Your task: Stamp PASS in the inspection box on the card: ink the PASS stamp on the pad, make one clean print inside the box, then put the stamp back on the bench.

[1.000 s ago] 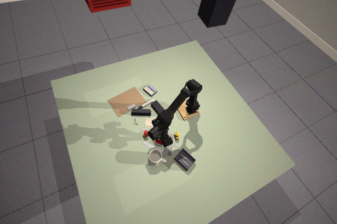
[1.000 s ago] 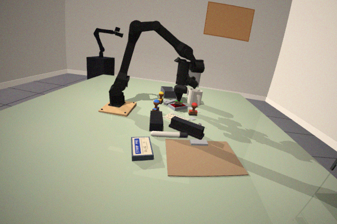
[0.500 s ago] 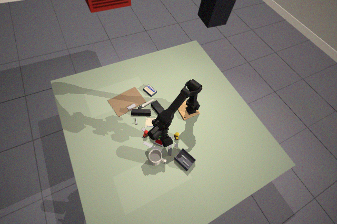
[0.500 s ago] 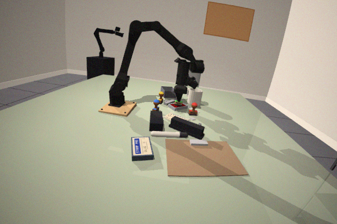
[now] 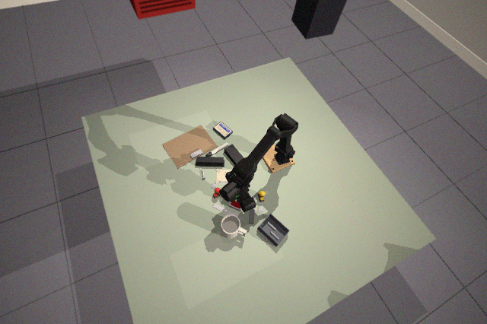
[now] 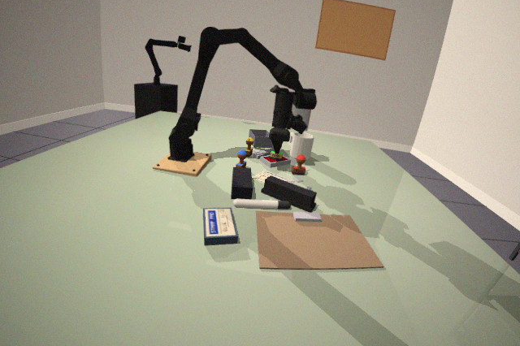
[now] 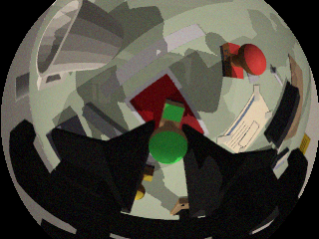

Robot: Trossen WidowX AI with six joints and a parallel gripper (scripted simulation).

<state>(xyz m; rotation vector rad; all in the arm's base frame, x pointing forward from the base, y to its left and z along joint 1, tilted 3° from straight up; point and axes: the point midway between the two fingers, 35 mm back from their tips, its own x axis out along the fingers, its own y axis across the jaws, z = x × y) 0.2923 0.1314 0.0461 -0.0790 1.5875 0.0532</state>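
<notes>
The green-knobbed stamp is 1 cm below my gripper tip. Also, from my gripper tip: cream card: 13 cm to the right, 4 cm below, 1 cm ahead; red ink pad: 3 cm below; red-knobbed stamp: 8 cm ahead, 6 cm to the right, 2 cm below.
</notes>
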